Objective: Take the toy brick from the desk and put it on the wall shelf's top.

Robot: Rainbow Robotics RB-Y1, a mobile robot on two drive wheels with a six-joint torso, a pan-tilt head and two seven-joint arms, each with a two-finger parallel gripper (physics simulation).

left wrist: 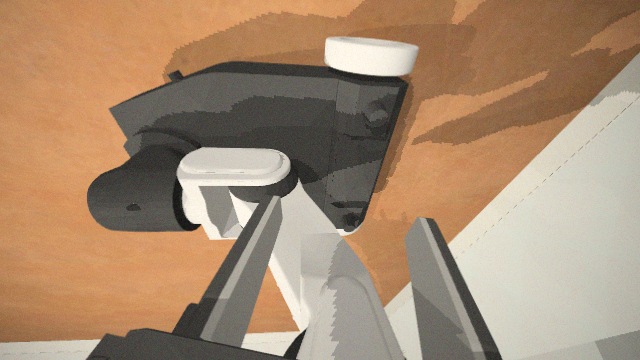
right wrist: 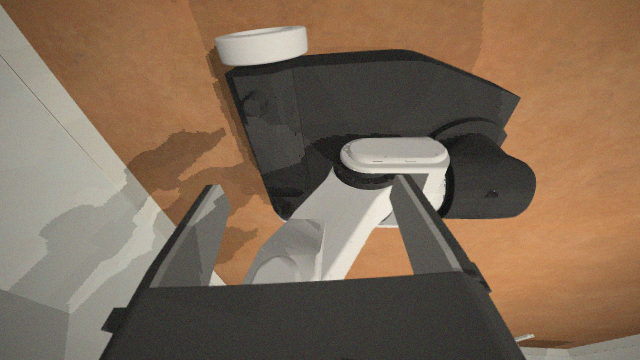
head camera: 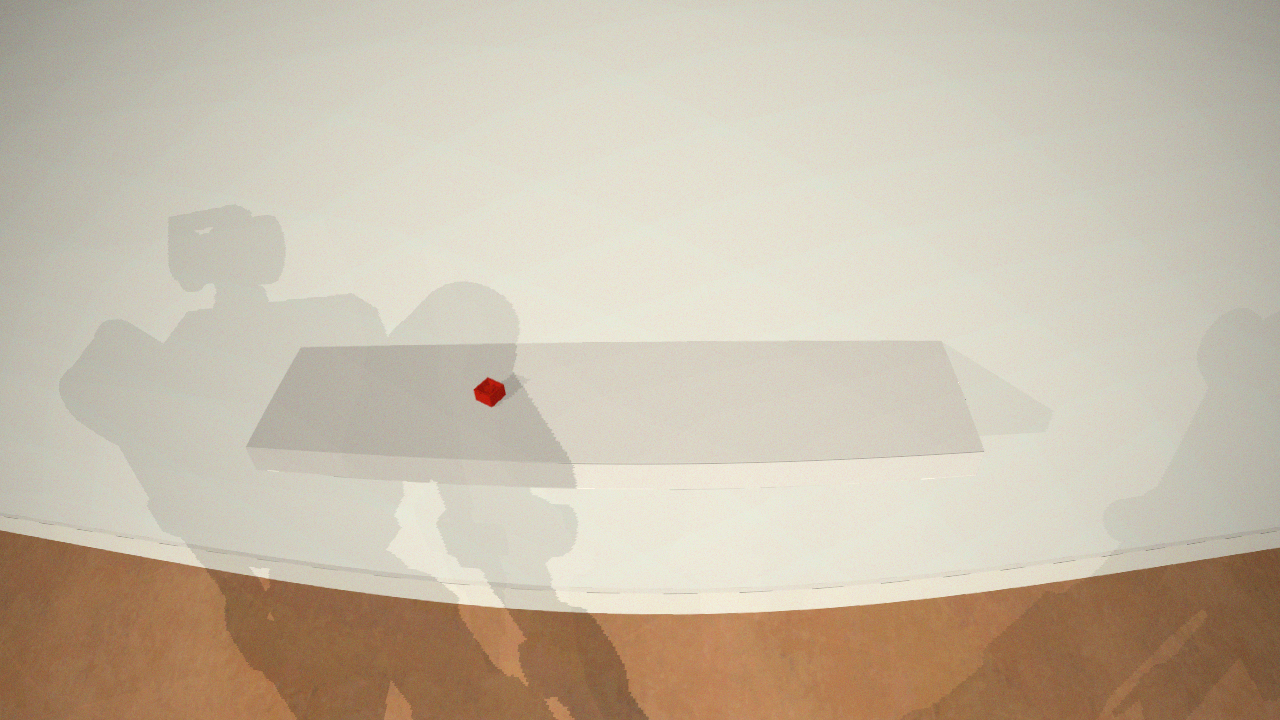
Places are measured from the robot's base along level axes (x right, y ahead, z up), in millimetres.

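Where they show: left gripper, between the fingertips: (left wrist: 344,217); right gripper, between the fingertips: (right wrist: 308,190).
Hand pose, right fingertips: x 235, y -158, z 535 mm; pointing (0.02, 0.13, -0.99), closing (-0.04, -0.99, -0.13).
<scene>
After its pixels a point has its place.
The red toy brick (head camera: 489,392) @(x -220, y 703, z 770 mm) lies on the left half of the pale desk (head camera: 760,402) @(x 158, y 670, z 751 mm), in the head camera view. The desk is a long slab against the wall, partly in my shadow. My left gripper (left wrist: 344,217) @(x -238, y -126, z 540 mm) is open with nothing between its fingers, in front of my own body in the left wrist view. My right gripper (right wrist: 308,190) @(x 234, y -158, z 535 mm) is open wide and empty, also in front of my own body in the right wrist view. Neither gripper shows in the head camera view, and the brick does not show in either wrist view. The wall shelf cannot be made out in these views.
A pale wall (head camera: 671,179) @(x 51, y 822, z 1024 mm) rises behind the desk, with a skirting strip along its foot. The floor (head camera: 760,662) @(x 218, y 653, z 1 mm) (left wrist: 75,280) @(x 995, y -1520, z 1 mm) (right wrist: 575,200) @(x -360, y -1167, z 1 mm) is orange-brown. My dark wheeled base (left wrist: 250,110) @(x -153, y -262, z 169 mm) (right wrist: 380,95) @(x 160, y -259, z 169 mm) stands on it. Shadows of my body fall on wall, desk and floor.
</scene>
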